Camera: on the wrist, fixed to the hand. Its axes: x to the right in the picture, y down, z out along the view.
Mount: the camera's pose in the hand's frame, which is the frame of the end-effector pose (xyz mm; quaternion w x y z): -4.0 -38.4 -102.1 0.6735 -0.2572 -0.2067 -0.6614
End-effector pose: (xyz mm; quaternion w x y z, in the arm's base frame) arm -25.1 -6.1 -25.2 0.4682 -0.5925 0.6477 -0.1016
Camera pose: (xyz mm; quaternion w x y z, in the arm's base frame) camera -74.1 -56.5 58.3 0.2296 -0.9688 -0.0263 -0.0890
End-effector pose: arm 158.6 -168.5 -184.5 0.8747 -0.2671 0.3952 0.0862
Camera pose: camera 103.9 -255.3 -221.9 0.6591 -0.6484 -0.1135 -0.3636
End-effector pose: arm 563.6 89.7 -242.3 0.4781 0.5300 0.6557 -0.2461
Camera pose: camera 490.4 160.4 -202.8 0.4311 -0.2506 0.7567 -0.4229
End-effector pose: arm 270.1 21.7 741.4 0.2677 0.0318 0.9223 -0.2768
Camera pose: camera 217.0 43.5 834.2 0.1961 -0.7147 0.6581 -0.1328
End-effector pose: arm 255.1 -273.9 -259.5 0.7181 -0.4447 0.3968 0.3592
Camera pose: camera 261.2 -382.2 -271.9 0.6889 -0.6725 -0.2677 -0.0391
